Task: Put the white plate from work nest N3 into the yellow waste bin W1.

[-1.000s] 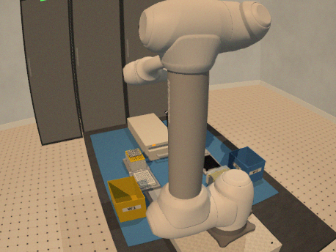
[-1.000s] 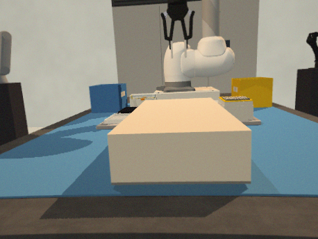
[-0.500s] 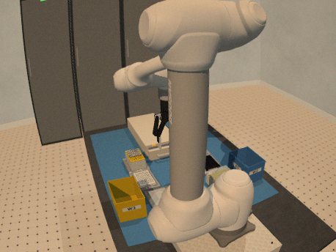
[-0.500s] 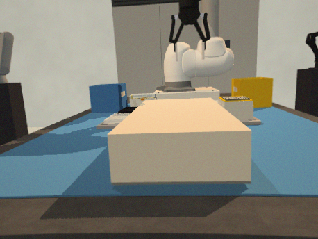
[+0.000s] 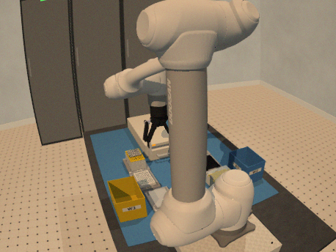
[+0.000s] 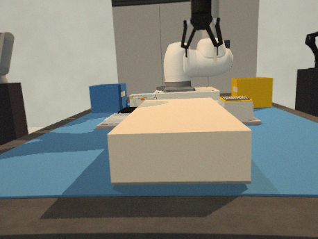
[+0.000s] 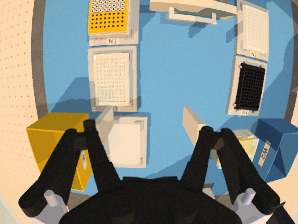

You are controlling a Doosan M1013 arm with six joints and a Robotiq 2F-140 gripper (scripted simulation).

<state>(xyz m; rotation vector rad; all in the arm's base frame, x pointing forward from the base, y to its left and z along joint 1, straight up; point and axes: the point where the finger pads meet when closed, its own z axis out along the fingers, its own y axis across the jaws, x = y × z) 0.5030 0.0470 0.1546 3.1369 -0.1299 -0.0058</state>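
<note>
My gripper is now 4 cm short of the white plate, 8 cm to the right of it and 19 cm above it. Round my hand: yellow bin W1 (13 cm behind, 24 cm to the left, 17 cm below); then flat tray (14 cm behind, 8 cm to the left, 19 cm below); then yellow well plate (20 cm ahead, 6 cm to the left, 15 cm below).
</note>
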